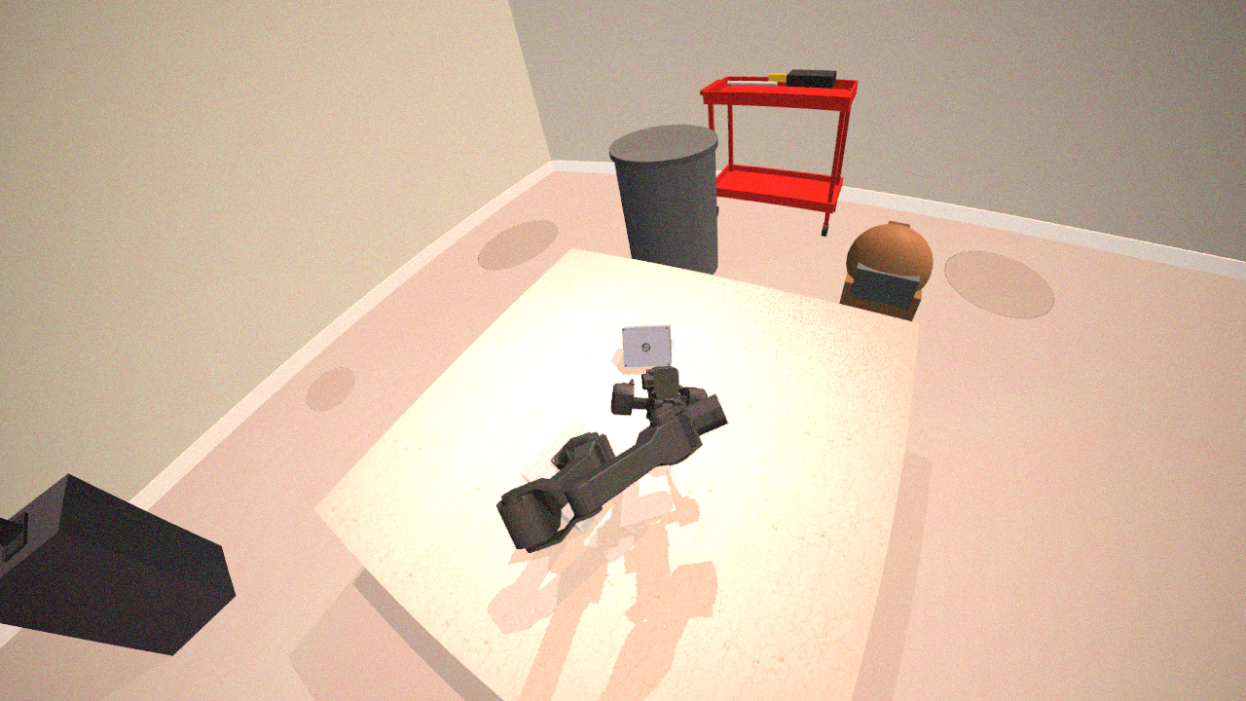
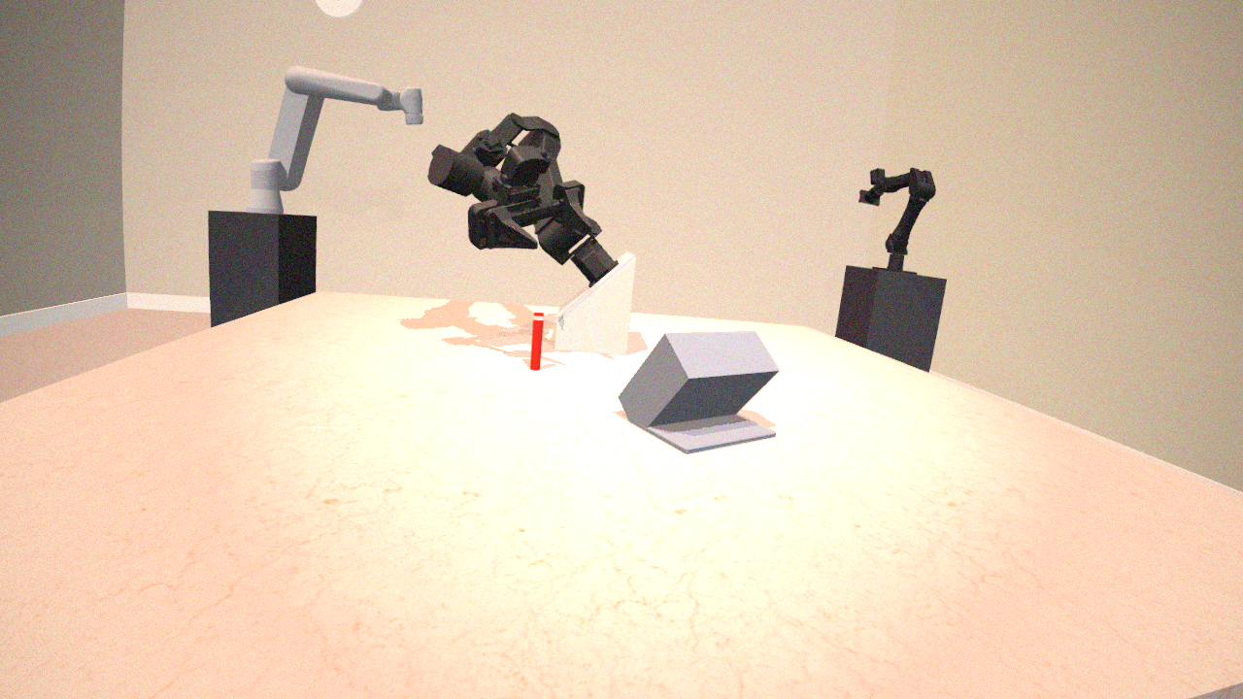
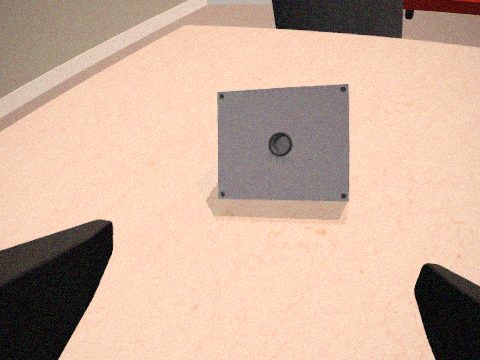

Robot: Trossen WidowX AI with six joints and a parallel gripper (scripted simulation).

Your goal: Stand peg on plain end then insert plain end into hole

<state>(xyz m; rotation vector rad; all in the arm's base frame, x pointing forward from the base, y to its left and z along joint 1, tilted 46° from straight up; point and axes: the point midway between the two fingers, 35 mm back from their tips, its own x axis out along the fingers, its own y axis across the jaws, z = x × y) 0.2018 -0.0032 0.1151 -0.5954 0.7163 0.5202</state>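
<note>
The red peg is 30 mm to the right of my gripper tip and 130 mm below it. Also, from my gripper tip: grey sloped panel (190 mm ahead, 170 mm to the left, 140 mm below).
</note>
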